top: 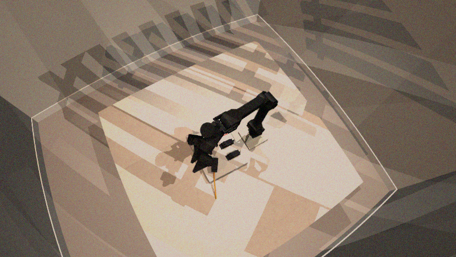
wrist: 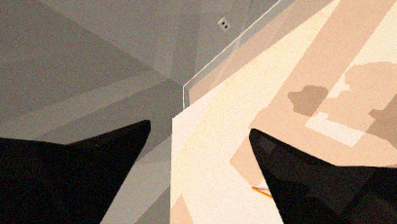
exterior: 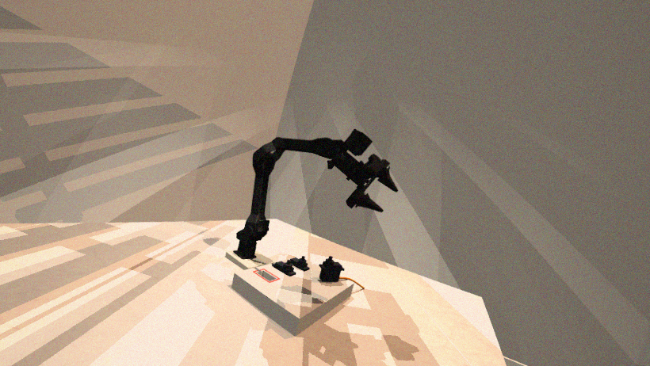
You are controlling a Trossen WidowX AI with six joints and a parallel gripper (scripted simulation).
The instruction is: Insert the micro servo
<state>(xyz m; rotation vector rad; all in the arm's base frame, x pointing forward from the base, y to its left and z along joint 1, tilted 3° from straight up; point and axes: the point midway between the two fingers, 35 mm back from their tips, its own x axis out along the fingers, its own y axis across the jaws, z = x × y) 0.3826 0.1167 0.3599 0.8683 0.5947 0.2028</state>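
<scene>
Now: the deck 320 mm below my gripper tip, 130 mm to the right of it and 120 mm behind it.
</scene>
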